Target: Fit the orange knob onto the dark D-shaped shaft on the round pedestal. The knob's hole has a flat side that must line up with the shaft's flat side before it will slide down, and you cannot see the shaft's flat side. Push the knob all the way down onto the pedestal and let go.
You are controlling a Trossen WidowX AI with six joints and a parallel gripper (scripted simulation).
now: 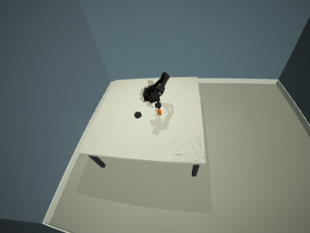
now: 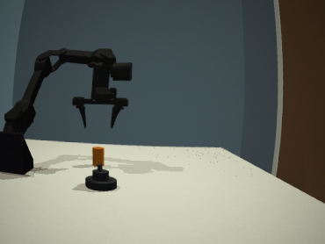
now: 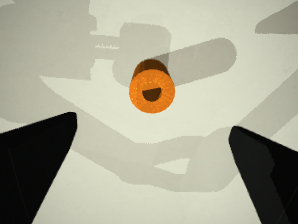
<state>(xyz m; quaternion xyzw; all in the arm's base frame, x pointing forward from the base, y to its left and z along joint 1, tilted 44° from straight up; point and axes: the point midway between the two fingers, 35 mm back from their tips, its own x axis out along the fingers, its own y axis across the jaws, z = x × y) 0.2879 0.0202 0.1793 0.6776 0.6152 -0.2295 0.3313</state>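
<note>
Right now my gripper tip is 10 cm above the orange knob. The rest, counted from my gripper tip: dark round pedestal: 25 cm to the right, 10 cm below.
</note>
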